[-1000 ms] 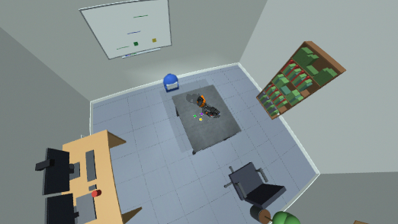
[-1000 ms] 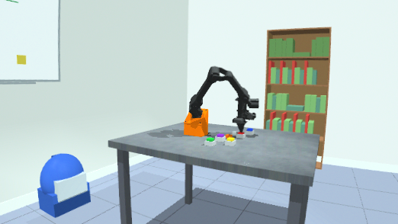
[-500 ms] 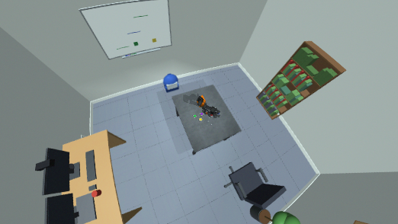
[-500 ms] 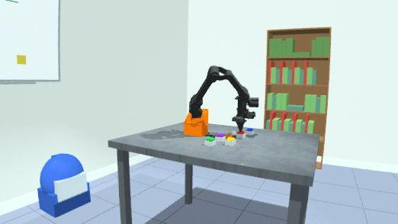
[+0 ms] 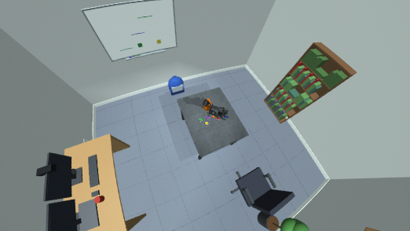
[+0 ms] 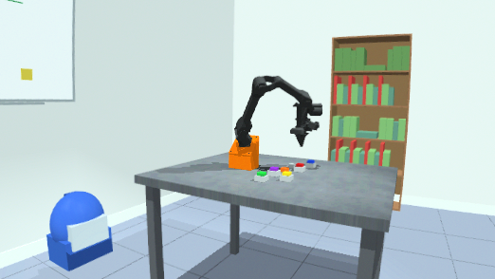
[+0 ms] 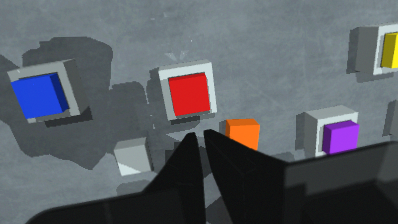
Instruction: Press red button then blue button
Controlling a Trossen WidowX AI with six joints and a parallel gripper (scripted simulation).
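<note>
Now: gripper tip 12 cm to the right of the blue button, 9 cm above it and 3 cm short of it. Round my gripper tip: purple button (15 cm to the right, 10 cm behind, 9 cm below); then red button (9 cm below); then orange block (12 cm below, 7 cm behind, 5 cm to the right).
</note>
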